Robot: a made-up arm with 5 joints.
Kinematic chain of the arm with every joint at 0, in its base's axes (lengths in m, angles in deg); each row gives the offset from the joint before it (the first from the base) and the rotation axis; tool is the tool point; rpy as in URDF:
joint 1: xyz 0.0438 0 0.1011 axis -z
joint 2: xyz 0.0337 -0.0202 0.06 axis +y
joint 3: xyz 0.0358 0 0.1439 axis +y
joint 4: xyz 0.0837 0 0.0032 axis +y
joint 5: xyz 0.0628 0.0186 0 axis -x
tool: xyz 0 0 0 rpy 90 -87.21 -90
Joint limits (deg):
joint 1: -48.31..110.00
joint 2: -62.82..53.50
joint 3: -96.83..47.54
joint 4: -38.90..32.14
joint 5: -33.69..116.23
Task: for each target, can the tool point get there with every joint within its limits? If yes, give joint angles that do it. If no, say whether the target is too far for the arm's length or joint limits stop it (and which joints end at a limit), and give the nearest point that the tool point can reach.
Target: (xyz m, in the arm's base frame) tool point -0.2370 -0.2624 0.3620
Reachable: no: too far | nearest point -0.1146 -0.1480 0.3055 | short by 0.177 m
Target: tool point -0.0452 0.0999 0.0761
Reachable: no: joint limits stop it (at a limit: joint 1, joint 2, joint 3, joint 4) | nearest point 0.1214 0.0847 0.0894 | short by 0.168 m
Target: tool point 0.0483 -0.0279 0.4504
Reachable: yes | joints 77.55 -21.92 -49.32 -26.89 91.10
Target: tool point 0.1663 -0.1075 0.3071
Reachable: yes | joints 40.71 -20.03 30.26 -19.64 -20.41
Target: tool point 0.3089 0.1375 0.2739
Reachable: yes | joints -27.72 43.17 -44.69 -23.88 35.68
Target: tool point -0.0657 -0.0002 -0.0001
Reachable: no: joint limits stop it (at a limit: joint 1, joint 2, joint 3) | nearest point 0.0026 -0.1085 0.0882 | short by 0.156 m
